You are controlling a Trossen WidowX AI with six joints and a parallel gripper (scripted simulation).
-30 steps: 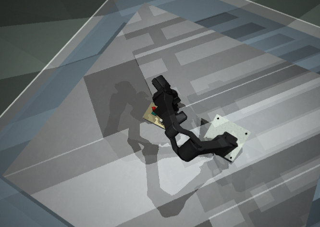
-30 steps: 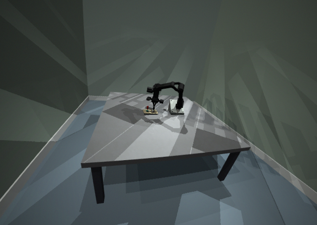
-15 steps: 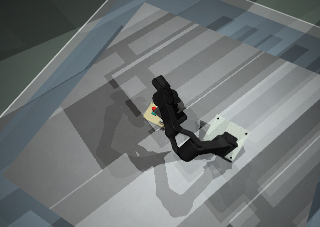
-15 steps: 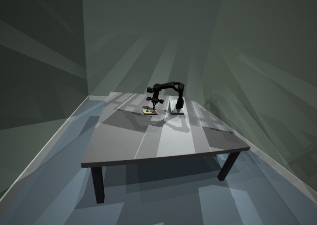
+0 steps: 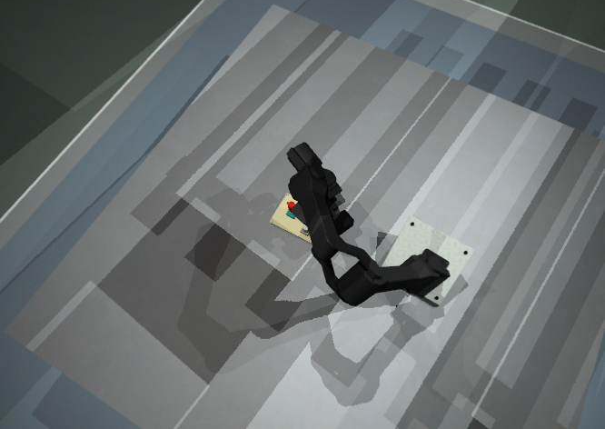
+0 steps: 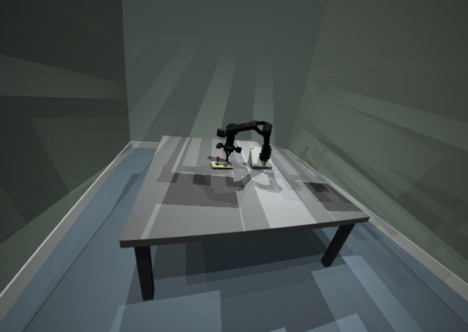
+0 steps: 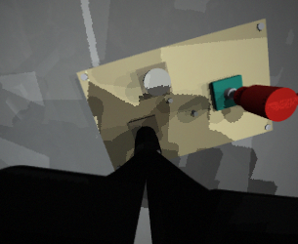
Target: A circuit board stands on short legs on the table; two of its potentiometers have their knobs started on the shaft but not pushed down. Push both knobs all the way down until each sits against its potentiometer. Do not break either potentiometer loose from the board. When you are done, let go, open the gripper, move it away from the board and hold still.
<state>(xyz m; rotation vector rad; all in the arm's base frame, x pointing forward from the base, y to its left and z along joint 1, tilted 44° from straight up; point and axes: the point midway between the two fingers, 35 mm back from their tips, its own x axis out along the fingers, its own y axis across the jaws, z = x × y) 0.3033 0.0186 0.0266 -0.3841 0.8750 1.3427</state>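
My gripper tip is now 10 mm above the black knob. The rest, counted from my gripper tip: red knob (80 mm ahead, 20 mm to the left).
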